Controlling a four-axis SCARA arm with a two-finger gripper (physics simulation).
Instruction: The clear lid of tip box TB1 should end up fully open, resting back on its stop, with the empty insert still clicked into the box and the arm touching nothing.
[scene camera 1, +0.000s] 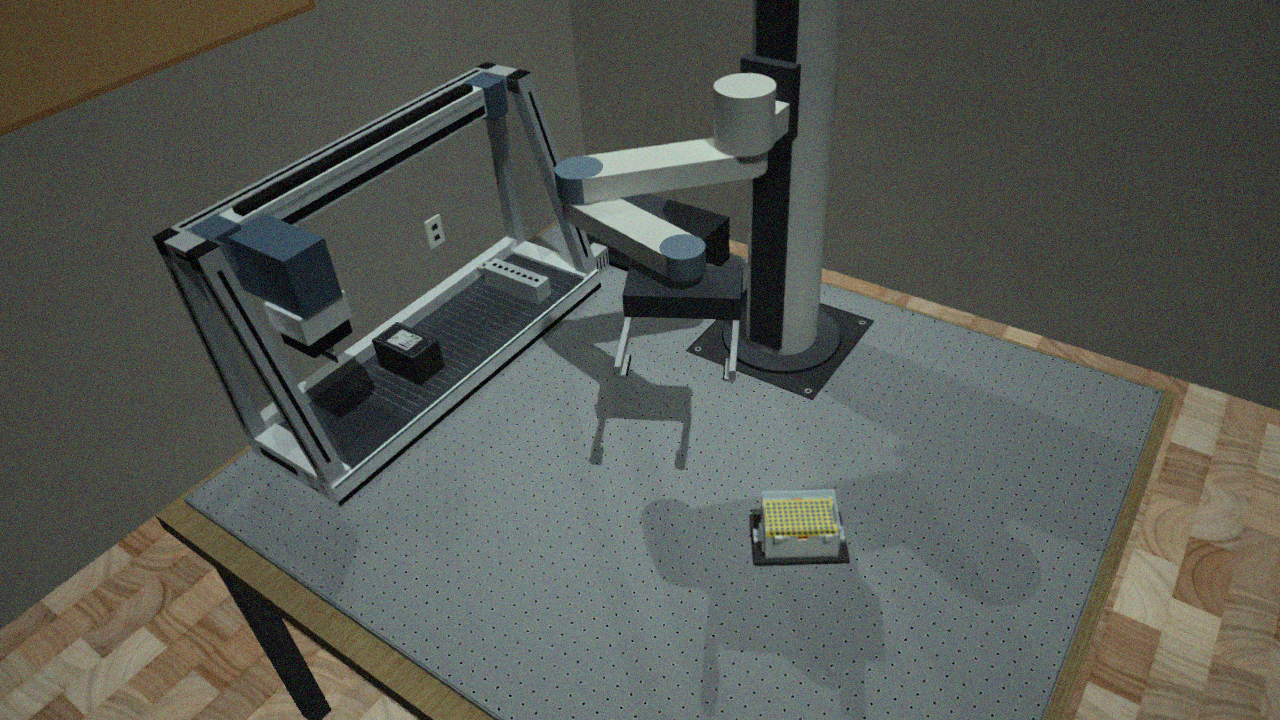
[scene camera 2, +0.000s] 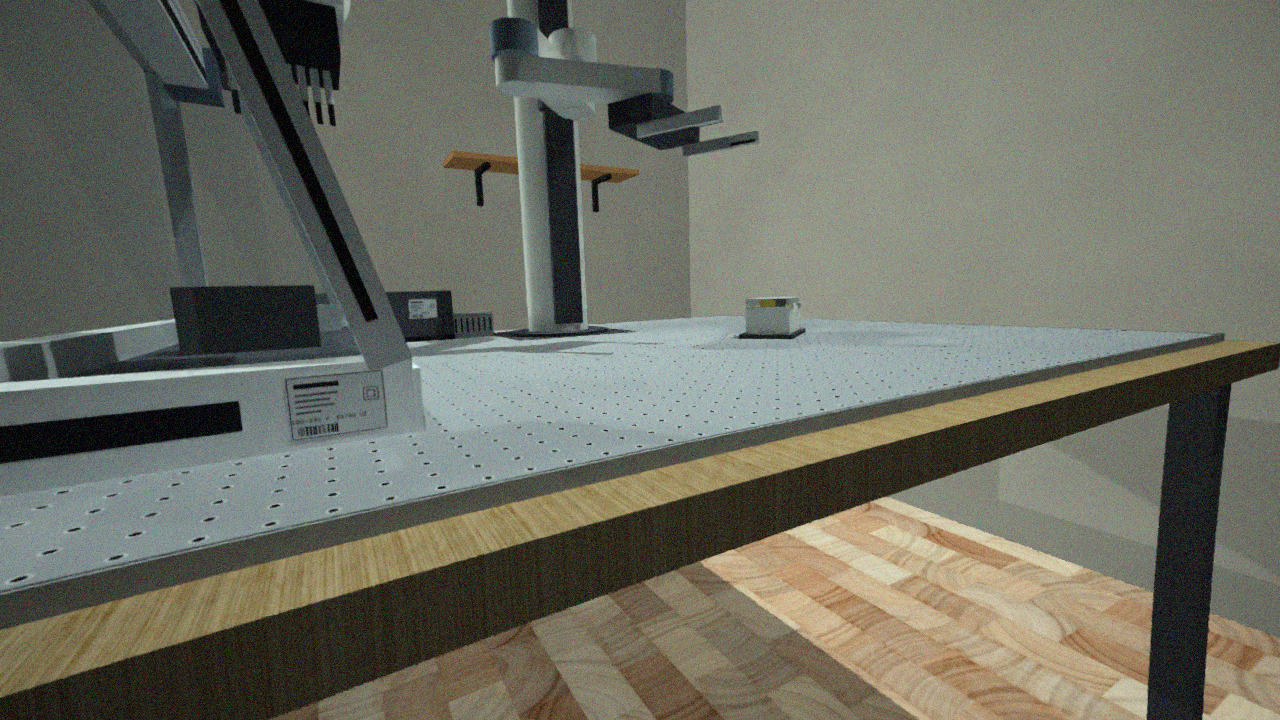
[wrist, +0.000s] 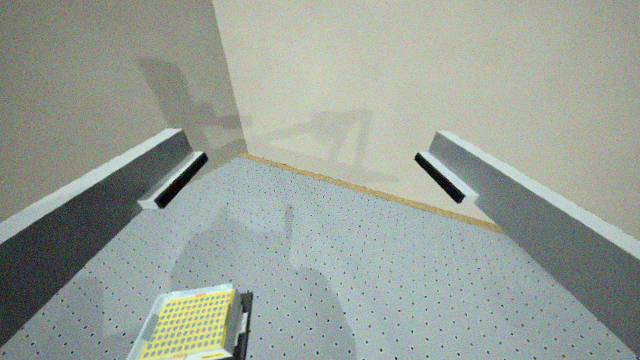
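Where they show: gripper, fingertip midpoint: (scene camera 1: 674, 374) (scene camera 2: 740, 125) (wrist: 315, 144); arm's base, origin of the base link: (scene camera 1: 780, 340).
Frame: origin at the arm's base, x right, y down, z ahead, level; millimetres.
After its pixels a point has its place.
Tip box TB1 (scene camera 1: 787, 548) {y -45, x -290, z 525 mm} (scene camera 2: 769, 320) {y -48, x -239, z 514 mm} (wrist: 231, 332) {y -50, x -226, z 495 mm} stands upright on a thin dark base (scene camera 1: 799, 561) {y -20, x -311, z 521 mm} (scene camera 2: 771, 335) {y -20, x -229, z 530 mm} (wrist: 247, 300) {y -21, x -248, z 547 mm} on the perforated table top. A yellow insert (scene camera 1: 799, 516) {y -70, x -284, z 474 mm} (wrist: 189, 325) {y -70, x -285, z 472 mm} with a grid of holes sits level in its top and shows through the clear lid (scene camera 1: 798, 494) {y -90, x -268, z 449 mm} (wrist: 220, 288) {y -90, x -273, z 530 mm}, which looks closed; its edges are faint. Whether the insert is clicked in cannot be told. My gripper (scene camera 1: 677, 368) {y -379, x -115, z 574 mm} (scene camera 2: 739, 127) {y -379, x -115, z 574 mm} (wrist: 315, 144) {y -379, x -115, z 574 mm} is open and empty, high above the table and well apart from the box.
The arm's column (scene camera 1: 805, 205) {y -374, x -59, z 46 mm} (scene camera 2: 539, 223) {y -279, x 54, z 52 mm} stands on a dark base plate (scene camera 1: 810, 380) {y -12, x -120, z 99 mm}. A gantry frame (scene camera 1: 420, 438) {y -15, x 449, z 644 mm} (scene camera 2: 402, 394) {y -43, x 464, z 850 mm} with a dark deck and a blue-grey head (scene camera 1: 286, 264) {y -495, x 465, z 775 mm} stands at one side. A black block (scene camera 1: 409, 358) {y -130, x 525, z 565 mm} sits on its deck. A wall shelf (scene camera 2: 483, 162) shows behind the column.
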